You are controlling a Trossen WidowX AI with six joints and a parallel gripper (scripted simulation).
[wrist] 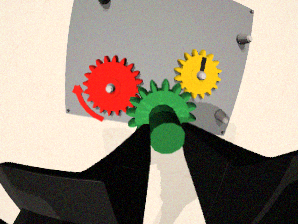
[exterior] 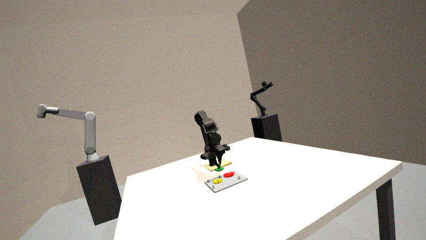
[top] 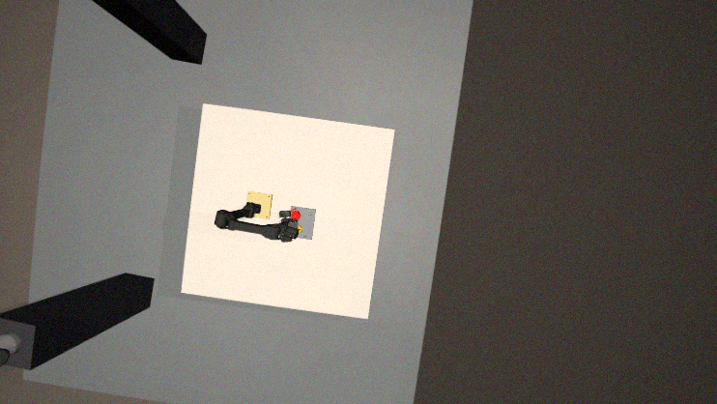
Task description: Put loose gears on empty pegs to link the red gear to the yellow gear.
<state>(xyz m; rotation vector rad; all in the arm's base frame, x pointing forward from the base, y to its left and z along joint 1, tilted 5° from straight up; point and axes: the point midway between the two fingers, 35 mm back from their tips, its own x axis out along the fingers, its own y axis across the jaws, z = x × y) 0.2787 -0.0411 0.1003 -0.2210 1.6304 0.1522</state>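
Right now my gripper tip is 70 mm above the yellow gear, 40 mm to the left of it and 30 mm short of it. The rest, counted from my gripper tip: red gear: 70 mm below, 50 mm to the left; then grey board: 80 mm below, 40 mm ahead, 10 mm to the left; then green gear: 10 mm below.
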